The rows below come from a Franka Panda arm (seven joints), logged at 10 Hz.
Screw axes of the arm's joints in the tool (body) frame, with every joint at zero. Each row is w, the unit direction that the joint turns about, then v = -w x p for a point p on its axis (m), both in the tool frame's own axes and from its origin. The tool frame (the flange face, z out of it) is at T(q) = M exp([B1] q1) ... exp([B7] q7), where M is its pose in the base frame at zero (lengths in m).
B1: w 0 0 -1 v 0 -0.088 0
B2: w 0 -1 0 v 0.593 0 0.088
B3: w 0 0 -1 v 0 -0.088 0
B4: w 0 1 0 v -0.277 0 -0.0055
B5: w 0 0 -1 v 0 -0.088 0
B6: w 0 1 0 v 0.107 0 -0.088
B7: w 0 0 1 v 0 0 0
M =
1 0 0 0.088
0 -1 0 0
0 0 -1 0.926
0 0 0 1
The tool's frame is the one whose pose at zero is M.
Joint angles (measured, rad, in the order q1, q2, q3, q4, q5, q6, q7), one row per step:
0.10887 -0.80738 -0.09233 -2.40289 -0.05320 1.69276 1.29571
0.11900 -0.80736 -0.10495 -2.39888 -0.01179 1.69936 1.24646
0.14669 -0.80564 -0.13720 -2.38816 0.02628 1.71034 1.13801
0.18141 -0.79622 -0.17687 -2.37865 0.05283 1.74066 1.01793
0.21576 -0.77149 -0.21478 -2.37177 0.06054 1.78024 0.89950
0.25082 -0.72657 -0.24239 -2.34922 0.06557 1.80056 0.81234
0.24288 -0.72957 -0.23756 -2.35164 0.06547 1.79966 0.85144
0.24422 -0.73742 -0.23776 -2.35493 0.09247 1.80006 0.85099
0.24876 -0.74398 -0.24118 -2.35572 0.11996 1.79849 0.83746
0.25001 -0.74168 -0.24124 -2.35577 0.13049 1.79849 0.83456
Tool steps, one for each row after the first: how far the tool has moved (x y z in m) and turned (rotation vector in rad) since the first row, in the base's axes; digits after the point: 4 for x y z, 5 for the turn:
0.0008 0.0020 0.0023 0.04605 -0.00969 0.04880
0.0032 0.0009 0.0073 0.09597 -0.03400 0.15906
0.0099 -0.0022 0.0106 0.13434 -0.07421 0.27899
0.0215 -0.0057 0.0082 0.14744 -0.10763 0.39442
0.0367 -0.0042 0.0047 0.15247 -0.11453 0.48571
0.0355 -0.0049 0.0048 0.15489 -0.10991 0.44363
0.0334 -0.0026 0.0064 0.18243 -0.11903 0.44278
0.0316 -0.0006 0.0084 0.21075 -0.12923 0.45549
0.0321 0.0009 0.0078 0.22084 -0.12885 0.45805

